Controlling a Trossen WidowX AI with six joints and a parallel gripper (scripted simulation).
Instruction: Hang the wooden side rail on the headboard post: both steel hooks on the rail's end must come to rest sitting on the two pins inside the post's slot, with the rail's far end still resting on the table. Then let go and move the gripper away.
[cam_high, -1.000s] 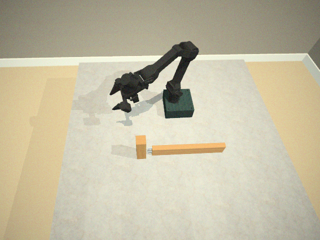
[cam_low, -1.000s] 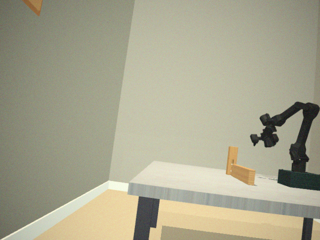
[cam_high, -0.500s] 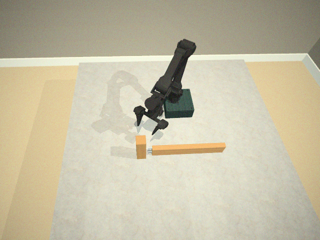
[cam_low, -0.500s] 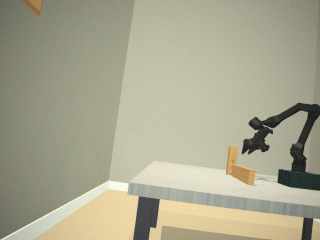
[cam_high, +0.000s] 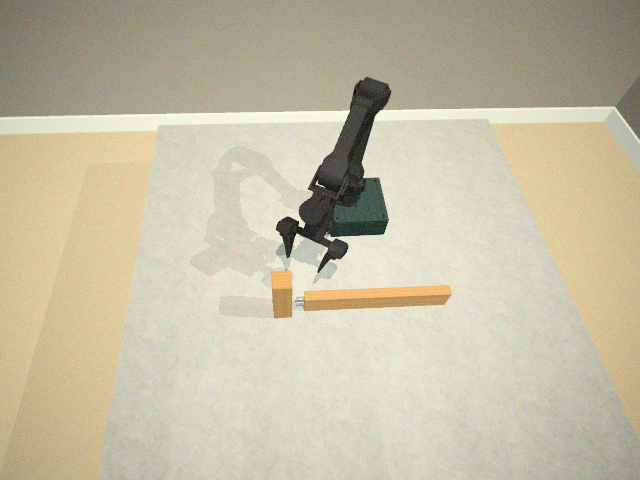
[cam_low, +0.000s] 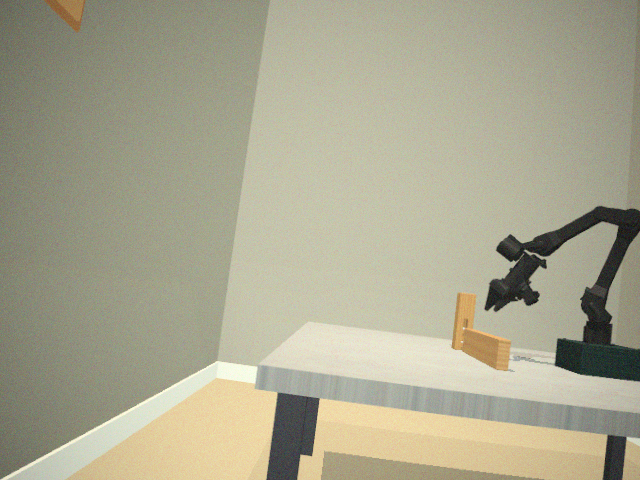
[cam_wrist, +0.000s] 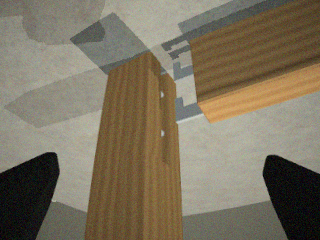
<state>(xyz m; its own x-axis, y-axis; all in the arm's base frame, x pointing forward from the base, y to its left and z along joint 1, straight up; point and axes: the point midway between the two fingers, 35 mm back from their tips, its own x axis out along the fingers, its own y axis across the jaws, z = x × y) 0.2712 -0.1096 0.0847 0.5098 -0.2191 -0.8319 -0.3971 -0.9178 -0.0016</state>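
My gripper tip is 70 mm short of the headboard post, 50 mm to the left of it and 50 mm above it.
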